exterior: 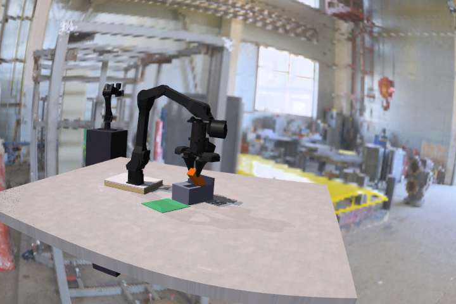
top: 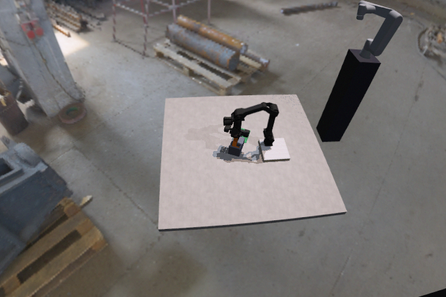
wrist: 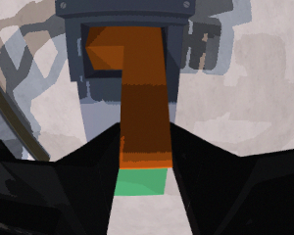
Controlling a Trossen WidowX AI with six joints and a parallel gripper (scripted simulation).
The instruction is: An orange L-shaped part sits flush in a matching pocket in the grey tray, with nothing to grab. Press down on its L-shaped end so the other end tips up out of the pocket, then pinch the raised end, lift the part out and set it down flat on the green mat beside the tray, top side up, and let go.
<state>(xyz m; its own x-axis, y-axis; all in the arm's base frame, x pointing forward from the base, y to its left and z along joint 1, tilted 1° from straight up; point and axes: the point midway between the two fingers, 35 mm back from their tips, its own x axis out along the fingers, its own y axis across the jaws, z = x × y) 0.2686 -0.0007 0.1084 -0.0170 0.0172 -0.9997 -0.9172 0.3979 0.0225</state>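
Now: gripper tip 13 cm to the left of the green mat, 11 cm above it and 7 cm past it. Round my gripper tip: orange L-shaped part (4 cm to the left, 3 cm below).
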